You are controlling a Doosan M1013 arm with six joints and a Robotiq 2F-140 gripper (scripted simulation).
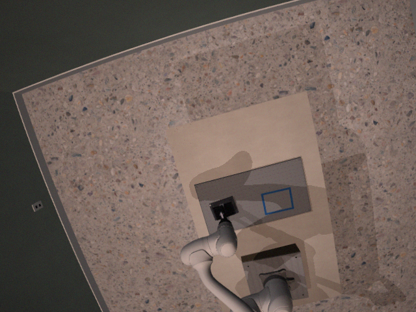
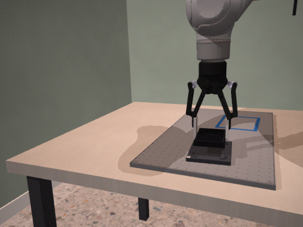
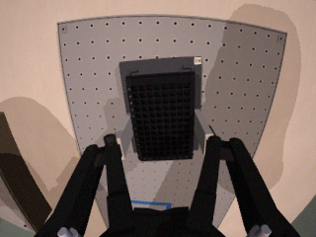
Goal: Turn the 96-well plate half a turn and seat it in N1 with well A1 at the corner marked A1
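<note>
Right now my hand is 6 cm above the plate nest N1. Round my hand: small white A1 mark: 8 cm to the left, 6 cm below, 5 cm ahead; then black 96-well plate: 2 cm below.
</note>
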